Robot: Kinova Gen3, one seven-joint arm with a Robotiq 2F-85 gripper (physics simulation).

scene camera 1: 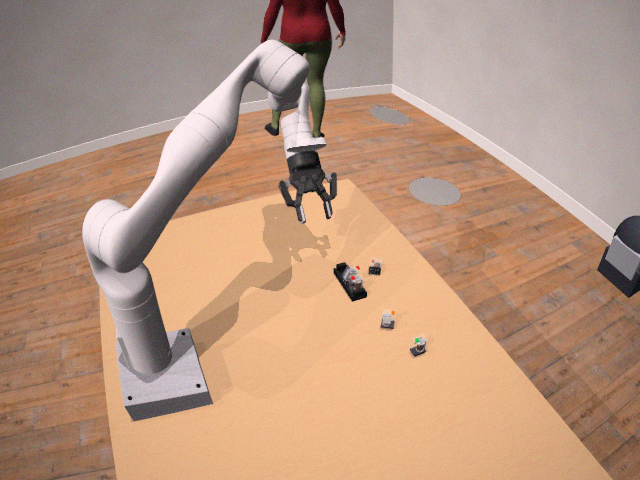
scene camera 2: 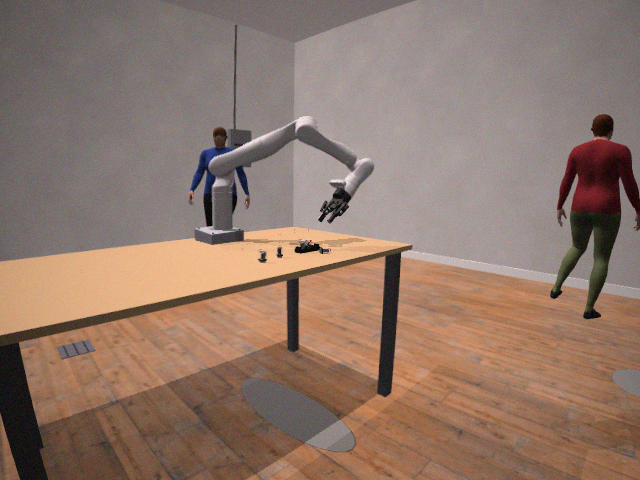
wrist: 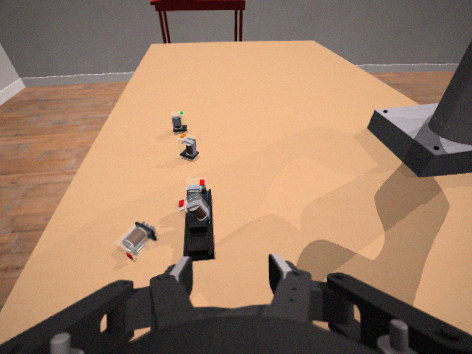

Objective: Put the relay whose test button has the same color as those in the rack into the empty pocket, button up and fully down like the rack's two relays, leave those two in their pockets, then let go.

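Where they show: gripper, between the fingertips: point(scene camera 1: 316, 220) point(scene camera 2: 323, 221) point(wrist: 230, 269); arm's base, origin of its link: point(scene camera 1: 150, 355) point(scene camera 2: 222, 228) point(wrist: 457, 130).
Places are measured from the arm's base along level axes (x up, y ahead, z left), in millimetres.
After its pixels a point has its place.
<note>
The black rack point(scene camera 1: 358, 296) {x -49, y 455, z 108 mm} point(scene camera 2: 308, 250) {x -46, y 470, z 144 mm} point(wrist: 210, 252) {x -42, y 433, z 203 mm} stands on the table. It holds two red-button relays: one point(wrist: 196, 189) {x -7, y 453, z 133 mm} in the far pocket in the wrist view, and one point(wrist: 198, 209) {x -10, y 447, z 164 mm} in the middle that looks tilted, its button out past the rack's left side. The near pocket is empty. A loose red-button relay point(scene camera 1: 375, 266) {x -33, y 519, z 175 mm} point(scene camera 2: 325, 251) {x -43, y 535, z 175 mm} point(wrist: 137, 237) {x -32, y 520, z 188 mm} lies on its side left of the rack in the wrist view, pins toward the rack. My gripper point(scene camera 1: 315, 219) {x 52, y 409, z 270 mm} point(scene camera 2: 325, 220) {x 52, y 409, z 270 mm} point(wrist: 230, 269) {x 52, y 409, z 270 mm} is open and empty, high above the table, off the rack's empty end.
A relay with an orange button point(scene camera 1: 387, 320) {x -23, y 476, z -4 mm} point(scene camera 2: 279, 251) {x -29, y 494, z -4 mm} point(wrist: 190, 148) {x -23, y 476, z 19 mm} and one with a green button point(scene camera 1: 419, 345) {x -15, y 507, z -96 mm} point(scene camera 2: 262, 255) {x -27, y 526, z -92 mm} point(wrist: 177, 122) {x -25, y 514, z -74 mm} stand upright beyond the rack in the wrist view. The arm's base point(scene camera 1: 165, 400) {x -8, y 22, z -107 mm} point(wrist: 400, 142) {x -26, y 95, z -2 mm} is at the right there.
</note>
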